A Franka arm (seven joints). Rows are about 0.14 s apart.
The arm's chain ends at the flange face. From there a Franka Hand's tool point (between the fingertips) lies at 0.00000 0.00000 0.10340 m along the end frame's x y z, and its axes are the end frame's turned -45 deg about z.
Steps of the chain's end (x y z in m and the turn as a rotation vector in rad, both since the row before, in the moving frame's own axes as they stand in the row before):
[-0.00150, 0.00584, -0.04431, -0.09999, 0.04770, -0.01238]
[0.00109, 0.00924, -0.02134, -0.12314, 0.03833, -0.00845]
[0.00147, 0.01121, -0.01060, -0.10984, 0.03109, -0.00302]
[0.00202, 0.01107, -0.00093, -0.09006, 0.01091, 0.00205]
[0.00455, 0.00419, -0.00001, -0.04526, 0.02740, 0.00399]
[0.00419, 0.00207, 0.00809, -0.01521, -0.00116, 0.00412]
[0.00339, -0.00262, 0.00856, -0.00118, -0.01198, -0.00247]
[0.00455, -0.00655, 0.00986, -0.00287, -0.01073, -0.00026]
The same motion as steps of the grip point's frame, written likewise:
[-0.00894, 0.01387, -0.04494, -0.10443, -0.03697, -0.01238]
[-0.01190, 0.01910, -0.02220, -0.11418, -0.05997, -0.00845]
[-0.01262, 0.01926, -0.01127, -0.09965, -0.05568, -0.00302]
[-0.01219, 0.01662, -0.00136, -0.07140, -0.05597, 0.00205]
[-0.00106, 0.01149, -0.00015, -0.05138, -0.01263, 0.00399]
[0.00030, 0.00545, 0.00808, -0.00993, -0.01158, 0.00412]
[0.00329, -0.00024, 0.00855, 0.00764, -0.00931, -0.00247]
[0.00685, -0.00199, 0.00985, 0.00556, -0.00962, -0.00026]

